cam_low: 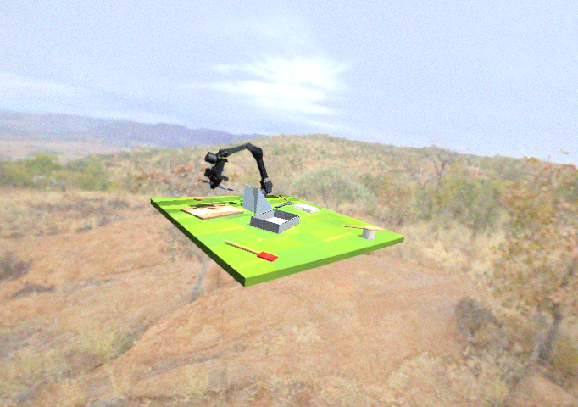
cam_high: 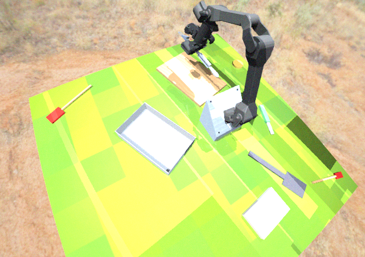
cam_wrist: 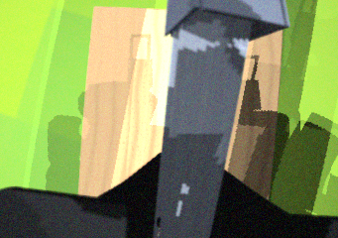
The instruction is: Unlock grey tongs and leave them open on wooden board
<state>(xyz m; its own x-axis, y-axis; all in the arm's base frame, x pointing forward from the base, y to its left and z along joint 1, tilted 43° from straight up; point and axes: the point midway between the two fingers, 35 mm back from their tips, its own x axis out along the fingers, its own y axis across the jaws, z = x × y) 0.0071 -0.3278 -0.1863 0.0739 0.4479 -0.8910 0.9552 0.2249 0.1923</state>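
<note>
Now: the wooden board 15 cm below my gripper tip and 2 cm to the left of it. From my gripper tip the other things lie so: yellow disc 35 cm behind, 15 cm below, 4 cm to the left; then grey roasting tin 33 cm ahead, 31 cm to the left, 13 cm below; then red spatula 69 cm ahead, 15 cm below, 6 cm to the right.
</note>
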